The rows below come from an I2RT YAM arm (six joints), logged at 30 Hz.
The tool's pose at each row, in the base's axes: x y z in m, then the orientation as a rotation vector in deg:
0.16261, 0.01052, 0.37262, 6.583, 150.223, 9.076
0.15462, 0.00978, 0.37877, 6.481, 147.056, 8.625
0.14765, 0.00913, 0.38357, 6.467, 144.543, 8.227
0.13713, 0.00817, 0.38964, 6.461, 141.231, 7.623
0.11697, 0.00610, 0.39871, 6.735, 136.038, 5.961
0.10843, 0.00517, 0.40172, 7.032, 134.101, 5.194
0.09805, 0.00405, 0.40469, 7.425, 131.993, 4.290
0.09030, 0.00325, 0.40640, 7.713, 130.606, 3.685
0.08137, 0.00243, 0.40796, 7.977, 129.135, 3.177
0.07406, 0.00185, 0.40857, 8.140, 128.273, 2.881
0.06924, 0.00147, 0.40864, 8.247, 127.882, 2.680
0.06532, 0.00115, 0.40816, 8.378, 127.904, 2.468
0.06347, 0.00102, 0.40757, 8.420, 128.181, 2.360
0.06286, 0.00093, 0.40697, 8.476, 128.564, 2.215
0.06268, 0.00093, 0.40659, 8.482, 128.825, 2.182
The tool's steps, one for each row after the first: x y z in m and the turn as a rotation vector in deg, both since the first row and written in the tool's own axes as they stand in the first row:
0.00388, -0.00032, -0.00933, 0.055, -3.188, -0.215
0.00753, -0.00069, -0.01698, 0.144, -5.721, -0.344
0.01362, -0.00137, -0.02752, 0.329, -9.066, -0.521
0.02650, -0.00326, -0.04550, 1.233, -14.361, -0.725
0.03235, -0.00422, -0.05241, 1.734, -16.344, -0.680
0.03980, -0.00547, -0.06021, 2.357, -18.503, -0.589
0.04561, -0.00643, -0.06558, 2.788, -19.922, -0.506
0.05251, -0.00750, -0.07142, 3.139, -21.418, -0.421
0.05850, -0.00837, -0.07561, 3.348, -22.294, -0.363
0.06261, -0.00899, -0.07808, 3.502, -22.694, -0.324
0.06620, -0.00958, -0.07963, 3.696, -22.683, -0.265
0.06808, -0.00988, -0.08005, 3.806, -22.412, -0.252
0.06889, -0.01008, -0.07984, 3.954, -22.037, -0.234
0.06923, -0.01014, -0.07960, 3.997, -21.778, -0.234

